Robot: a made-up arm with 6 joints. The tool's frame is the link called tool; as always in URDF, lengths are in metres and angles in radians. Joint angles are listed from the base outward. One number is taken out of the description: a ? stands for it. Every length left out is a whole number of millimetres.
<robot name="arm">
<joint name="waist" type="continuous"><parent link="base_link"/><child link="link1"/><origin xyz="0.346 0.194 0.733" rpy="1.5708 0.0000 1.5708"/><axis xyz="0 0 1"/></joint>
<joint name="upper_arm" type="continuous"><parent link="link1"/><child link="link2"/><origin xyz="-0.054 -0.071 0.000" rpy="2.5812 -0.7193 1.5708"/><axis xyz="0 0 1"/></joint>
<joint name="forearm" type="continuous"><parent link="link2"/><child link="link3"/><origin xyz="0.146 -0.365 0.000" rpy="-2.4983 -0.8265 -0.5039"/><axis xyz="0 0 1"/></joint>
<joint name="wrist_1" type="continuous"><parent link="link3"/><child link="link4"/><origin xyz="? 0.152 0.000" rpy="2.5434 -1.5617 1.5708"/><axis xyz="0 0 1"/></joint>
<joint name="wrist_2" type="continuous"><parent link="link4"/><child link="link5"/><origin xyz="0.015 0.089 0.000" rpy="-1.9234 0.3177 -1.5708"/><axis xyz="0 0 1"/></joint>
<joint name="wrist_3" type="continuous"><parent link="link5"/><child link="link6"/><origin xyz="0.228 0.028 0.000" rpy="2.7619 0.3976 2.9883"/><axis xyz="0 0 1"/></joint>
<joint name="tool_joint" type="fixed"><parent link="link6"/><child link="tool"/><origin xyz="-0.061 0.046 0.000" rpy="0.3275 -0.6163 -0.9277"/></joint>
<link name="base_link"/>
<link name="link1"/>
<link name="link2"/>
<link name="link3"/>
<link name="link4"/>
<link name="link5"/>
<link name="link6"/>
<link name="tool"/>
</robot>
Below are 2 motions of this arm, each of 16 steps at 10 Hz.
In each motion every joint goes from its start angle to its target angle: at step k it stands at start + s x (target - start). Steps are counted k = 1, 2, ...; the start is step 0. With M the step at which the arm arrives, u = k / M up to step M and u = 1 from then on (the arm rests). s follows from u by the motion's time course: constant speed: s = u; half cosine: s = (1 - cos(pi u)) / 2; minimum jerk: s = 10 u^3 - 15 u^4 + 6 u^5.
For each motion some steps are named. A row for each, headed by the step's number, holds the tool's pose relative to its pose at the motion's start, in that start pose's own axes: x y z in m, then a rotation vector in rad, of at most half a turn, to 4 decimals.
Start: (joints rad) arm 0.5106 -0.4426 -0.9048 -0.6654 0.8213 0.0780
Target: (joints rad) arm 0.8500 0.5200 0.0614 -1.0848 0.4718 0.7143
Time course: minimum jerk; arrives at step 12
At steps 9, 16:
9: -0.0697 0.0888 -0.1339 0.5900 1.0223 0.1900
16: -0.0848 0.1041 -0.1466 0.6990 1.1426 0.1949

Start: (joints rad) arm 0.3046 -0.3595 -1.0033 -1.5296 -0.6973 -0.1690
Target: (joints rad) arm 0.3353 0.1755 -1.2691 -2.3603 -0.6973 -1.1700
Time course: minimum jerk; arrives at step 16
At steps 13, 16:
13: 0.2171 0.2331 -0.1011 -0.8338 -0.3634 -0.1544
16: 0.2243 0.2470 -0.1058 -0.8736 -0.4065 -0.1669

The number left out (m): 0.166
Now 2 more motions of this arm.
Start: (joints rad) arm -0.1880 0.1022 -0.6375 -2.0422 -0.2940 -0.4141
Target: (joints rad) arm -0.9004 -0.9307 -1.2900 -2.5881 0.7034 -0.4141
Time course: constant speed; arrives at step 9
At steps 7, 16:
7: -0.1369 0.0582 0.0676 -1.6034 -0.8067 -0.0514
16: -0.1599 0.0216 0.0208 -2.0511 -1.0219 -0.0709

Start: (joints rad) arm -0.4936 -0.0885 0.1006 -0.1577 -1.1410 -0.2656
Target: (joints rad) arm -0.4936 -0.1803 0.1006 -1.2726 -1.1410 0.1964
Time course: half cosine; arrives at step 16
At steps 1, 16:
1: 0.0011 0.0011 0.0020 -0.0043 0.0090 0.0009
16: 0.1688 0.1476 0.1204 -0.3101 0.9577 -0.1290

